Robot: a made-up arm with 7 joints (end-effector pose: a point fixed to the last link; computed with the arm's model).
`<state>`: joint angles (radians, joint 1 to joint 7).
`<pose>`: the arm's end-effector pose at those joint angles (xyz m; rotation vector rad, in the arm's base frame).
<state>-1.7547 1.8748 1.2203 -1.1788 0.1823 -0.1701 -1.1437</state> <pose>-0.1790 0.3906 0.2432 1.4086 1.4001 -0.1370</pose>
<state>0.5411 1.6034 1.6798 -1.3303 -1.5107 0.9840 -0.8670</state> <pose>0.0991 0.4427 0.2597 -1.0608 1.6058 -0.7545</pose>
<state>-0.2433 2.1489 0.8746 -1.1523 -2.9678 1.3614 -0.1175</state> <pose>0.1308 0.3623 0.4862 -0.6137 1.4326 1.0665</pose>
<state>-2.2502 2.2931 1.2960 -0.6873 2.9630 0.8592 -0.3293</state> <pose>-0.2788 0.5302 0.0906 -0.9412 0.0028 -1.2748</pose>
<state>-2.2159 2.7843 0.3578 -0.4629 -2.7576 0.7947 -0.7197</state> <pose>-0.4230 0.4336 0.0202 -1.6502 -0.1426 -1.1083</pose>
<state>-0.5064 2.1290 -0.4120 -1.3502 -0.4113 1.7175 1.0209</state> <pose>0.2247 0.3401 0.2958 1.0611 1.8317 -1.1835</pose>
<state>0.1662 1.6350 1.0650 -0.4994 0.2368 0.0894 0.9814</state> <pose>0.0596 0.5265 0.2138 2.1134 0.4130 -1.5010</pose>
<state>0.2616 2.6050 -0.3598 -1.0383 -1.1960 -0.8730 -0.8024</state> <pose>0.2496 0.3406 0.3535 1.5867 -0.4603 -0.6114</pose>
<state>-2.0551 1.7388 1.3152 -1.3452 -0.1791 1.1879 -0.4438</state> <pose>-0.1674 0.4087 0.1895 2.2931 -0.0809 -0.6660</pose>
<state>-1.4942 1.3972 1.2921 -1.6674 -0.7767 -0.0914 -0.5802</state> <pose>0.0392 0.3270 0.2752 1.1378 1.6884 -0.4591</pose>
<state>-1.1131 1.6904 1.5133 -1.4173 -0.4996 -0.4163 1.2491</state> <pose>-0.0855 0.3940 0.2563 -2.4849 -1.0791 -0.5472</pose>
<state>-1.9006 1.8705 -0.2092 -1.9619 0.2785 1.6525 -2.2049</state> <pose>-0.0016 0.2006 0.3690 0.9287 -2.3646 1.7648</pose>
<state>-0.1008 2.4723 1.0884 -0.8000 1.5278 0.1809 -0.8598</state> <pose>0.0123 0.2004 0.5779 -1.8563 -1.4144 1.2227</pose>
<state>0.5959 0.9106 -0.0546 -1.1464 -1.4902 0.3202 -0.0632</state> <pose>-0.0349 0.3155 -0.3476 1.0062 -1.0838 1.2056</pose>
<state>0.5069 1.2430 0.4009 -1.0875 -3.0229 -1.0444 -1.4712</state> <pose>0.0345 0.5038 -0.1182 1.0506 0.4010 -1.4680</pose>
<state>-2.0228 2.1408 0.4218 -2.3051 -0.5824 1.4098 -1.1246</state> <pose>-0.1572 0.1778 0.2498 0.7914 1.2249 -0.6317</pose>
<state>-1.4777 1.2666 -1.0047 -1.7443 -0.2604 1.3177 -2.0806</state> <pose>0.3963 0.0958 0.1763 1.4187 -2.2535 0.5124</pose>
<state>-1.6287 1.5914 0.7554 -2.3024 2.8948 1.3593 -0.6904</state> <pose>-0.0364 0.2639 0.3572 -0.4316 -0.4924 0.2661</pose>
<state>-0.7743 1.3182 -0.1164 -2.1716 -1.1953 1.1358 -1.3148</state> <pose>0.3273 0.1800 0.0913 -0.3501 2.5945 -0.9397</pose>
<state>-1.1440 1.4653 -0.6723 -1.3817 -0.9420 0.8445 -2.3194</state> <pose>0.3982 0.2762 0.1560 -2.3031 1.9501 0.1029</pose>
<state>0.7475 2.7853 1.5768 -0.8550 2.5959 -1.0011 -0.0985</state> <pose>0.3789 0.1131 0.4638 -2.6664 0.9482 0.1697</pose>
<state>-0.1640 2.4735 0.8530 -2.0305 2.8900 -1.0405 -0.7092</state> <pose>0.1153 0.1208 0.4598 -2.1414 0.3862 0.6086</pose>
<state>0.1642 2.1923 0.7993 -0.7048 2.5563 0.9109 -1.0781</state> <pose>0.1457 0.4211 0.4600 -1.3859 0.0143 1.9148</pose>
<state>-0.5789 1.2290 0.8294 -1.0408 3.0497 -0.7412 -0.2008</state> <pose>0.2795 0.4681 0.0738 1.8953 -1.2704 0.7439</pose>
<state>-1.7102 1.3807 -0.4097 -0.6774 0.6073 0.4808 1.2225</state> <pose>0.2823 0.3295 0.4056 2.4587 -1.0666 -1.2155</pose>
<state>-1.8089 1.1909 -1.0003 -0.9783 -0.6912 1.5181 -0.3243</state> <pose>0.4538 0.0967 0.3555 0.2353 1.9074 -1.8544</pose>
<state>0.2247 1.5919 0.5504 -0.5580 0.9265 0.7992 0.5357</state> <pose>0.1008 0.5542 0.1535 1.0543 0.0091 -1.8138</pose>
